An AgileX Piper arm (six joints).
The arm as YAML. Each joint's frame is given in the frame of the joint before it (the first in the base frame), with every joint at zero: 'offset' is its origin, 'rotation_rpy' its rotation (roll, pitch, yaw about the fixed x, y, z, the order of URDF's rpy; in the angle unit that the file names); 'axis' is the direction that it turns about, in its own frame. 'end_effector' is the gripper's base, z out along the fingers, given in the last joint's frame.
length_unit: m
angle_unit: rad
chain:
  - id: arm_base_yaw
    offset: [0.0, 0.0, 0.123]
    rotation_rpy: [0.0, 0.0, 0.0]
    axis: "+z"
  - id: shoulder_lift
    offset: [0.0, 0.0, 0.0]
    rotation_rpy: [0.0, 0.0, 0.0]
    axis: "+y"
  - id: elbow
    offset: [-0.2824, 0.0, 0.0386]
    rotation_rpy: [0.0, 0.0, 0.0]
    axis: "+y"
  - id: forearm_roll
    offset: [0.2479, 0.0, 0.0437]
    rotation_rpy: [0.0, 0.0, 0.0]
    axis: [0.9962, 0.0, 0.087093]
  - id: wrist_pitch
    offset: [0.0, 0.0, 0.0]
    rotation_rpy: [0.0, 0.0, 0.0]
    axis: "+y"
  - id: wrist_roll
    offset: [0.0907, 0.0, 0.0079]
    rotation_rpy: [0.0, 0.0, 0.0]
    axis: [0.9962, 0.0, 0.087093]
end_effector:
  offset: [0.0, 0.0, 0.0]
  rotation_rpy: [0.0, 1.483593, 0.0]
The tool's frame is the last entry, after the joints.
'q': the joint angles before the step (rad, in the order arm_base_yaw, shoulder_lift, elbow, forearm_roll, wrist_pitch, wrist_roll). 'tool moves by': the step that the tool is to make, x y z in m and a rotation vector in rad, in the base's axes. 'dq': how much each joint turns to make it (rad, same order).
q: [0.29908 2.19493 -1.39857 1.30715 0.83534 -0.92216]
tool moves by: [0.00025 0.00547 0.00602 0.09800 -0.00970 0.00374]
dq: [0.00133 0.00368 0.00000 0.11326 0.05116 -0.07059]
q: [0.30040 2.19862 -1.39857 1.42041 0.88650 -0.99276]
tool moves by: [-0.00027 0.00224 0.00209 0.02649 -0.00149 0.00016]
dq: [0.00276 0.00001 -0.00003 0.02946 0.01290 -0.01429]
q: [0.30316 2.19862 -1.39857 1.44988 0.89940 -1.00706]
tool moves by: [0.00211 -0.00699 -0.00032 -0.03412 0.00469 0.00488]
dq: [-0.01512 -0.00215 -0.00753 -0.05635 -0.00151 0.03144]
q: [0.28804 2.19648 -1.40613 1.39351 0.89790 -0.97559]
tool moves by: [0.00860 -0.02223 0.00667 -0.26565 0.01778 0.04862]
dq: [-0.02733 -0.01746 -0.08692 -0.41936 -0.01235 0.27374]
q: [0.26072 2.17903 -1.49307 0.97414 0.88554 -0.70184]
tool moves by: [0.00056 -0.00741 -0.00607 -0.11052 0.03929 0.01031]
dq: [-0.00215 0.01056 -0.02339 -0.15898 0.01550 0.11431]
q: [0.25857 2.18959 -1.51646 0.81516 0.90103 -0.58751]
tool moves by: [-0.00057 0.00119 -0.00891 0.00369 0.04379 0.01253]
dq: [0.00001 0.02653 -0.00980 0.00124 0.03047 0.00654]
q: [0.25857 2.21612 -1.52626 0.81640 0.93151 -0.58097]
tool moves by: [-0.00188 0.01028 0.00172 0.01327 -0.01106 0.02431]
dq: [0.02212 0.00215 -0.00846 0.01491 0.00005 -0.01344]
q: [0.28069 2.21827 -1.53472 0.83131 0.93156 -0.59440]
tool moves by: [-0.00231 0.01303 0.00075 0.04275 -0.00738 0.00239]
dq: [0.02465 0.00415 0.00001 0.05977 -0.01273 -0.02521]
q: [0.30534 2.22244 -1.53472 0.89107 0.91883 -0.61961]
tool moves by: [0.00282 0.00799 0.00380 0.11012 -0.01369 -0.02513]
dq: [0.00175 0.00764 -0.00003 0.14750 -0.00174 -0.08094]
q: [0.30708 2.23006 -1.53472 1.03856 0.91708 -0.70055]
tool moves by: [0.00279 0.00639 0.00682 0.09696 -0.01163 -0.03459]
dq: [0.00233 0.00000 -0.00002 0.12878 0.00002 -0.05712]
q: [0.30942 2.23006 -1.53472 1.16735 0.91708 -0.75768]
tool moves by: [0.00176 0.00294 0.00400 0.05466 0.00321 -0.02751]
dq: [0.00070 -0.00002 0.00002 0.07132 0.00178 -0.01921]
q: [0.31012 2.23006 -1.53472 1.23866 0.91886 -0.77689]
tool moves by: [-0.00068 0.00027 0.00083 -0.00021 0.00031 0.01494]
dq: [0.00001 -0.00002 -0.00385 -0.00856 0.01292 -0.00006]
